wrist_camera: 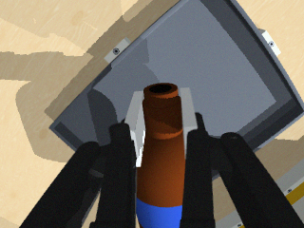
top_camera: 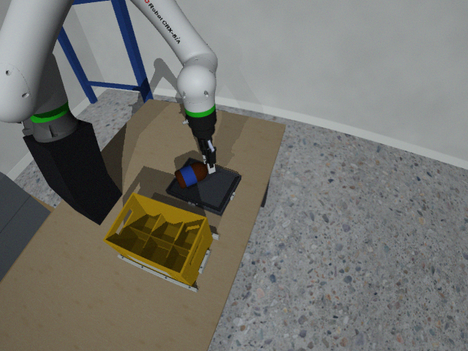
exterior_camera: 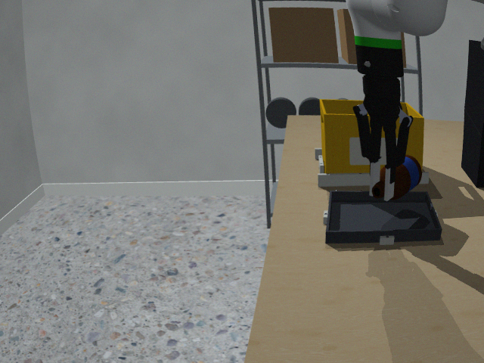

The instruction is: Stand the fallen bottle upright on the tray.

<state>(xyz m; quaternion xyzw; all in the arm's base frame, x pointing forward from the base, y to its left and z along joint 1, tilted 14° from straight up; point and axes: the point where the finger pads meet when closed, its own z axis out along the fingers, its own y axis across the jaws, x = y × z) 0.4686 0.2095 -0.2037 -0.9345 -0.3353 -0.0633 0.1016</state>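
My gripper is now 40 mm past the brown bottle, 40 mm to the left of it and 20 mm above it. Round my hand: dark grey tray 20 mm behind, 40 mm to the right, 90 mm below; then yellow crate 80 mm behind, 330 mm to the right, 20 mm below.
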